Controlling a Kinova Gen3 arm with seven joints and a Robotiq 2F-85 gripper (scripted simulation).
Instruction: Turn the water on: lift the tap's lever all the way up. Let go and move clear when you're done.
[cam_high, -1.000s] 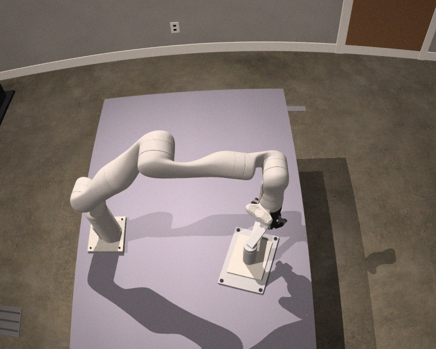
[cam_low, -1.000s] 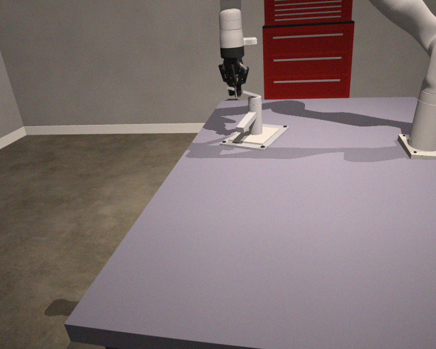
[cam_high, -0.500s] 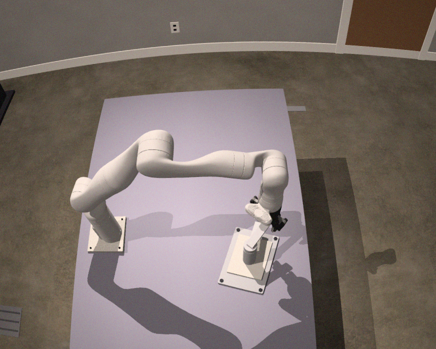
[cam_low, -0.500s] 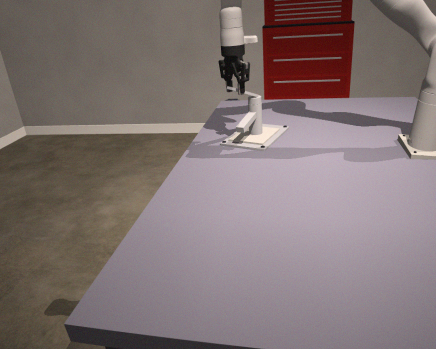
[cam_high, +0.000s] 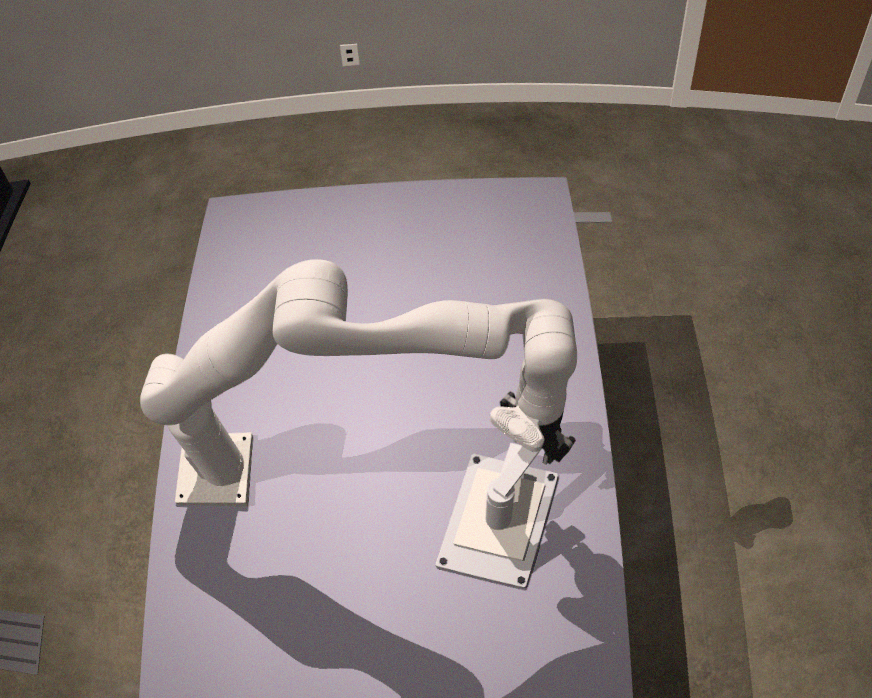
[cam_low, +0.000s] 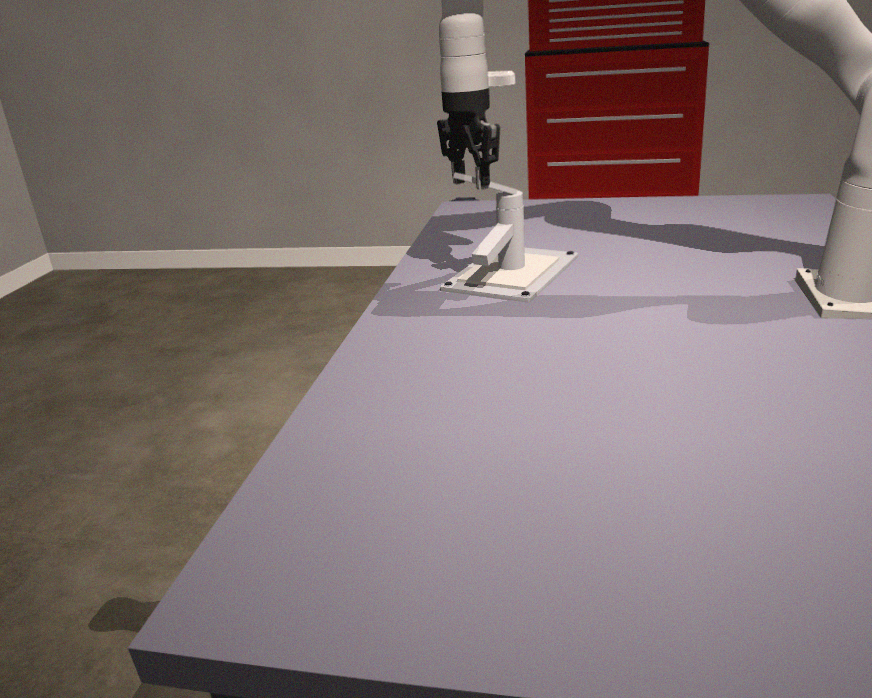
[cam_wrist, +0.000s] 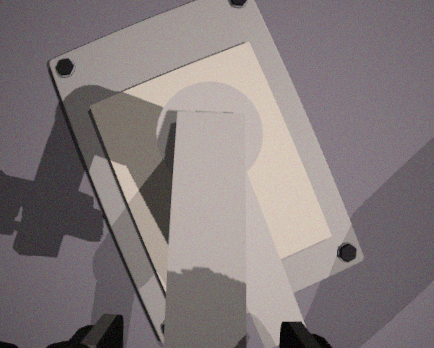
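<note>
Right now my hand is 20 mm past the flat lever, 20 mm to the left of it and 20 mm above it. From my hand the other things lie so: tap: 40 mm behind, 40 mm to the right, 80 mm below.
</note>
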